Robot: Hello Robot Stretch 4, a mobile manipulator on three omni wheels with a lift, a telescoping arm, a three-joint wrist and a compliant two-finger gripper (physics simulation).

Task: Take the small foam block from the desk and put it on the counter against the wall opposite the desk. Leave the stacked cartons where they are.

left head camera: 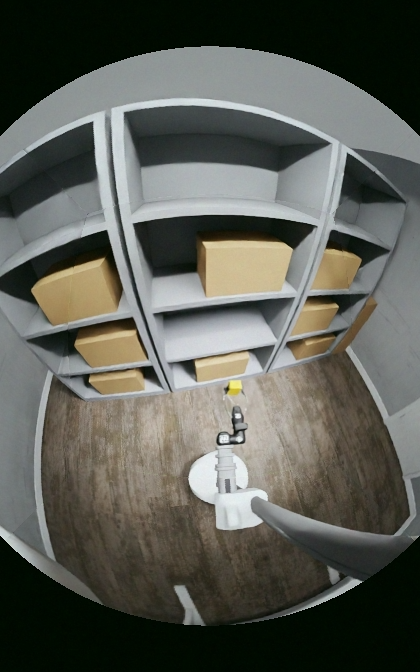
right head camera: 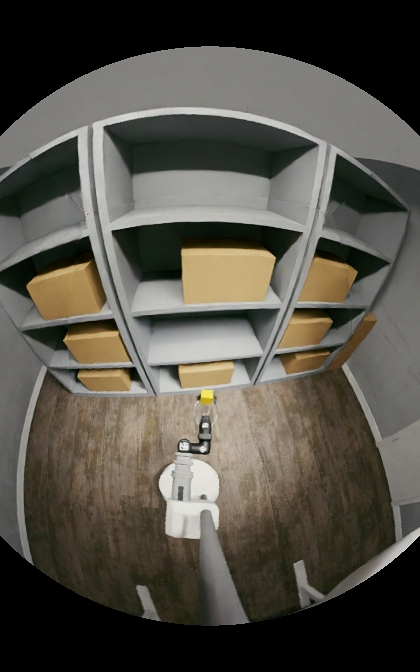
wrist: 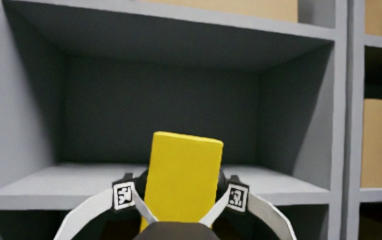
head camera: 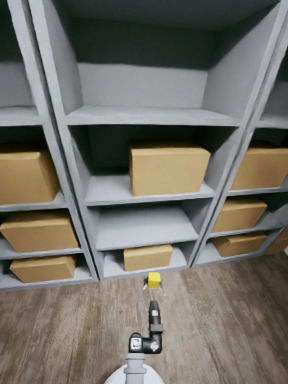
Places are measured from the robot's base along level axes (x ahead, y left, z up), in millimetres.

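Pixels of known places: end effector, tool point: (left head camera: 233,386) (right head camera: 205,395) (wrist: 181,184) (head camera: 153,279).
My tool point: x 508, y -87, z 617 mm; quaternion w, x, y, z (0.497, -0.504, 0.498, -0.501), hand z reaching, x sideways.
For each thing: its top centre in the pictures, then the offset to it from my tool point.
- small foam block, middle of its top: (wrist: 184,133) (right head camera: 206,393) (left head camera: 234,383) (head camera: 153,276) 7 mm back, 0 mm left, 50 mm up
- tall brown carton, middle of its top: (right head camera: 345,324) (left head camera: 348,308) 823 mm ahead, 1515 mm right, 104 mm down
The small foam block (head camera: 154,280) (left head camera: 235,387) (right head camera: 206,397) (wrist: 185,170) is yellow and upright. My gripper (head camera: 153,286) (left head camera: 234,392) (right head camera: 206,401) (wrist: 183,190) is shut on it, with a fingertip at each side. In the wrist view the block is in front of an open compartment of the grey shelving (head camera: 150,120) (left head camera: 225,215) (right head camera: 205,226) (wrist: 341,125), its top above that compartment's front edge. The gap in depth is hard to tell. The desk and a separate counter cannot be made out.
Cardboard cartons sit on the shelves, among them a large one (head camera: 170,170) (left head camera: 245,267) (right head camera: 227,275) and a low one (head camera: 147,257) (left head camera: 221,366) (right head camera: 206,375) in the middle bay. A tall brown carton (left head camera: 356,325) (right head camera: 352,342) stands beside the right bay, near the side wall.
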